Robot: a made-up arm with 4 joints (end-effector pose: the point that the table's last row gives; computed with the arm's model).
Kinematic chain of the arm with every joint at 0, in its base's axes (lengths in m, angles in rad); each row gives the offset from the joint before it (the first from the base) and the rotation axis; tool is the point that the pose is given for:
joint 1: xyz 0 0 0.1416 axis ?
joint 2: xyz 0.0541 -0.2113 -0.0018 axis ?
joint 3: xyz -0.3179 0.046 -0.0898 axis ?
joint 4: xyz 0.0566 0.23 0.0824 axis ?
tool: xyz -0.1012 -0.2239 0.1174
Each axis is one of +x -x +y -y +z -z.
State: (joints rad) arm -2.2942 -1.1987 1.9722 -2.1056
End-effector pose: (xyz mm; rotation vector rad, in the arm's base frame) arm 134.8 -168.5 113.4 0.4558 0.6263 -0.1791
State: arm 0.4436 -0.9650 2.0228 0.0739
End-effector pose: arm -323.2 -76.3 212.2 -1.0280 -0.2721 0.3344
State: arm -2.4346 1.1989 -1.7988 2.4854
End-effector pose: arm 198.0 174.1 494.1 -0.6475 -0.0164 1.3194
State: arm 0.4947 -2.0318 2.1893 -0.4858
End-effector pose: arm -105.0 -210.1 420.7 -0.1640 -0.0007 0.9784
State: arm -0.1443 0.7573 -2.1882 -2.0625
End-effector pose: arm -20.4 -404.3 314.9 0.7363 -1.4588 1.5394
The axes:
joint 1: +z
joint 2: -x
joint 3: -x
joint 4: -z

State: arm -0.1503 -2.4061 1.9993 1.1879
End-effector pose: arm -454.1 24.7 515.8 0.3807 0.2174 -1.3185
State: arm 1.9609 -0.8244 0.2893 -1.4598
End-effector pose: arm 115.0 51.7 337.8 -0.7424 -0.1900 -2.7684
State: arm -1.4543 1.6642 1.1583 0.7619
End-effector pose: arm -421.3 388.6 -130.6 -2.7929 1.0075 -0.4275
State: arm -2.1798 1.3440 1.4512 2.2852
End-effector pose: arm -353.2 624.3 -267.0 2.8979 0.1529 0.4005
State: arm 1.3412 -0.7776 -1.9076 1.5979
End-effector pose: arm 395.5 -532.3 77.4 0.2717 2.6741 -0.0799
